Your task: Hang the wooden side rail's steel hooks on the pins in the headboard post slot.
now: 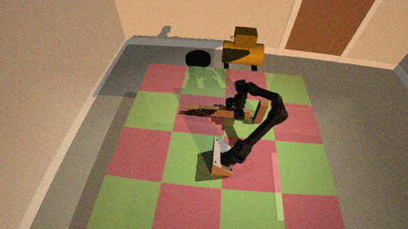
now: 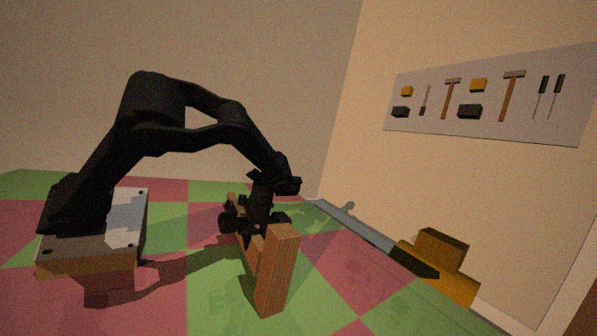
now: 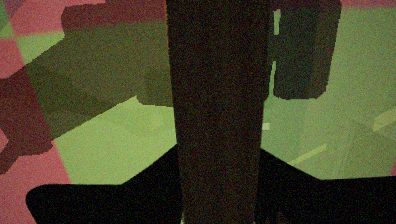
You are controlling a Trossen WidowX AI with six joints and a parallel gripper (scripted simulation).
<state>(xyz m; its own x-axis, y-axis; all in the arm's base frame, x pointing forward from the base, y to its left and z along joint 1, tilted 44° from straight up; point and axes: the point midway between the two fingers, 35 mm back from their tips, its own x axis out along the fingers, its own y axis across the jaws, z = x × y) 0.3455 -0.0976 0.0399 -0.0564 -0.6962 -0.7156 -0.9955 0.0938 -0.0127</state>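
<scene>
The headboard post is 140 mm to the right of my gripper tip, 40 mm above it and 10 mm behind it.
</scene>
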